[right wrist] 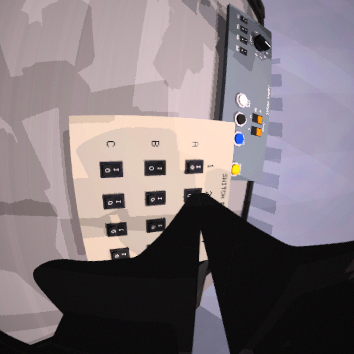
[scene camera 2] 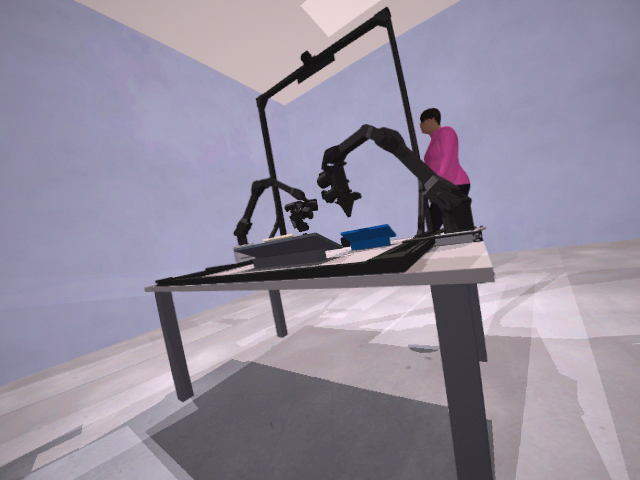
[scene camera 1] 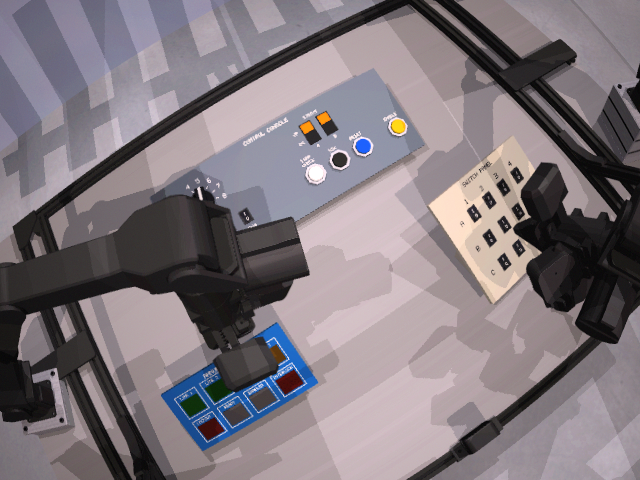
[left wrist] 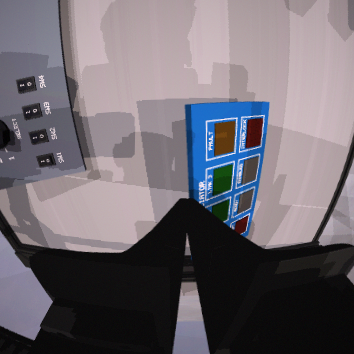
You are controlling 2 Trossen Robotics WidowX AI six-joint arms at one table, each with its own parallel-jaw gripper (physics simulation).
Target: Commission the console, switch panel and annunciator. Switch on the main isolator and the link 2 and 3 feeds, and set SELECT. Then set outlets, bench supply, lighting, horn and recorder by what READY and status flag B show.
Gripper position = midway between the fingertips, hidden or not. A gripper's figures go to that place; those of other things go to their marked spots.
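Labels:
Left gripper (scene camera 1: 229,329): 0.72 m from the lens. Right gripper (scene camera 1: 515,228): 0.74 m from the lens.

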